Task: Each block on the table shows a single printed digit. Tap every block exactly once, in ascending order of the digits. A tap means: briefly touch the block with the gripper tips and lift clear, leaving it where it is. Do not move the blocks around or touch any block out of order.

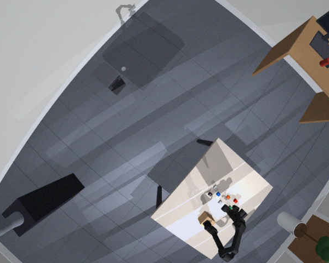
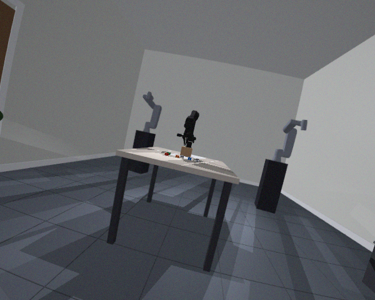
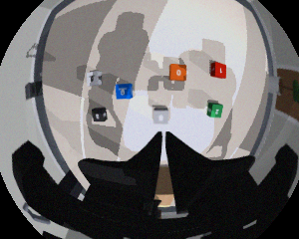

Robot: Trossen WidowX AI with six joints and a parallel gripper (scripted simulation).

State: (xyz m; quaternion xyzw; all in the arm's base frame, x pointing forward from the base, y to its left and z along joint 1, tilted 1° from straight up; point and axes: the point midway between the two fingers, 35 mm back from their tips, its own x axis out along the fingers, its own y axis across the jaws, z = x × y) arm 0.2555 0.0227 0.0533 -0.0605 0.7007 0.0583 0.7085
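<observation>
Right now my gripper tip is 11 cm above the blue block, 8 cm to the right of it and 3 cm short of it. Also, from my gripper tip: orange block (11 cm below, 9 cm ahead, 2 cm to the right); grey block (11 cm below, 1 cm to the right, 1 cm behind); green block (13 cm to the right, 11 cm below, 3 cm ahead).
</observation>
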